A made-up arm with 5 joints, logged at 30 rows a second.
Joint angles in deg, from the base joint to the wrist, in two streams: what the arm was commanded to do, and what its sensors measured. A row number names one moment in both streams.
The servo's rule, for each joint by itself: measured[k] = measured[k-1] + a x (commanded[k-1-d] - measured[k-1]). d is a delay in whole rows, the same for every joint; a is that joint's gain. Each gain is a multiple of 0.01, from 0.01 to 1. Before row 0 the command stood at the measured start. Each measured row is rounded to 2 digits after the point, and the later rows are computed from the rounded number. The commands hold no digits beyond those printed.
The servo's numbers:
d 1
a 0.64 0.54 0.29 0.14 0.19
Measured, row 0:
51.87 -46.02 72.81 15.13 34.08
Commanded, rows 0 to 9:
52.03 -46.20 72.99 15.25 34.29
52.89 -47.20 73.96 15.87 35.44
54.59 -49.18 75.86 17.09 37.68
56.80 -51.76 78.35 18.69 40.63
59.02 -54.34 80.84 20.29 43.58
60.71 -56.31 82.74 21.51 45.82
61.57 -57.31 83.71 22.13 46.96
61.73 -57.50 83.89 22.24 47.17
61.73 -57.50 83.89 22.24 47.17
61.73 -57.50 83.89 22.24 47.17
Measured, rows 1 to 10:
51.87 -46.02 72.81 15.13 34.08
51.97 -46.12 72.86 15.15 34.12
52.56 -46.70 73.18 15.25 34.37
53.86 -48.04 73.96 15.51 35.00
55.74 -50.05 75.23 15.96 36.07
57.84 -52.37 76.86 16.57 37.50
59.68 -54.50 78.57 17.26 39.08
60.89 -56.02 80.06 17.94 40.58
61.43 -56.82 81.17 18.54 41.83
61.62 -57.19 81.96 19.06 42.84

